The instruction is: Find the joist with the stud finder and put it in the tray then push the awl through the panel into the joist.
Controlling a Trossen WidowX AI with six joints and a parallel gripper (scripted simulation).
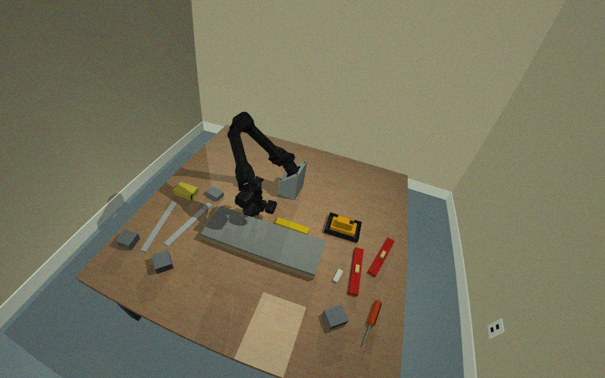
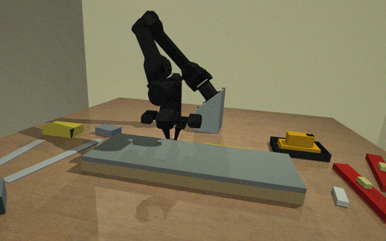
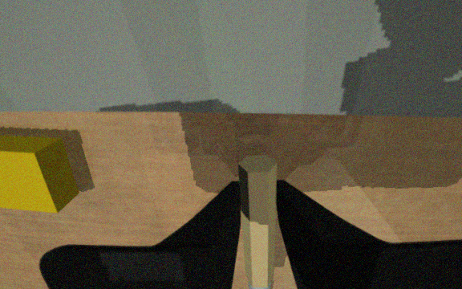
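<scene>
Now: the awl 6 cm behind my gripper tip. Also, from my gripper tip: thin yellow bar 1 cm ahead, 18 cm to the left; grey block 4 cm behind, 25 cm to the right; yellow block 40 cm to the right, 1 cm above.
</scene>
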